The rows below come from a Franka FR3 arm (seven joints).
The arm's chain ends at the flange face. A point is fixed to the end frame.
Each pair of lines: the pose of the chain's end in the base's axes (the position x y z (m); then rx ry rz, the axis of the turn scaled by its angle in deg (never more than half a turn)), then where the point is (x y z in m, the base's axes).
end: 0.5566, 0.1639, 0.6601, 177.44, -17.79, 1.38
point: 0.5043 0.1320 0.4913
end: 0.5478, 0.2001, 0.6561, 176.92, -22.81, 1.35
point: 0.4939 0.1714 0.4873
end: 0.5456, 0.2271, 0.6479, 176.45, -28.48, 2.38
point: 0.4923 0.2027 0.4782
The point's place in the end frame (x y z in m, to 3 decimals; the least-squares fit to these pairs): -0.048 0.037 0.169
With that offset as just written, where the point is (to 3 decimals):
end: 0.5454, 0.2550, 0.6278, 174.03, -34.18, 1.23
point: 0.488 0.231 0.459
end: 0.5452, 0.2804, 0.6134, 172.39, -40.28, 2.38
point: 0.488 0.259 0.444
